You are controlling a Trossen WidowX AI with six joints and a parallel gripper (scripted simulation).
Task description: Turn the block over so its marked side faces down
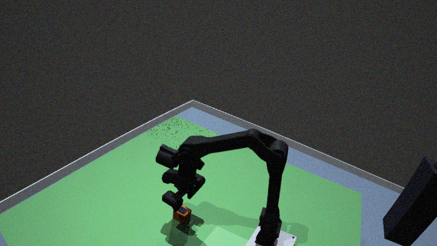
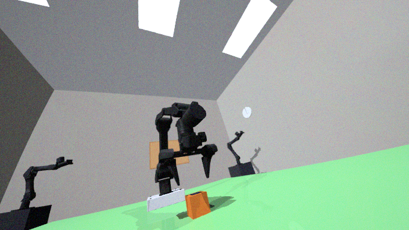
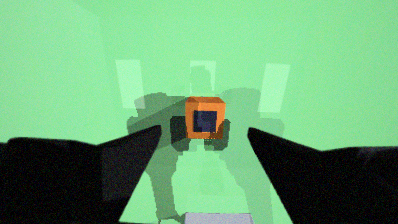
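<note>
Now: the orange block 4 cm below my gripper tip.
</note>
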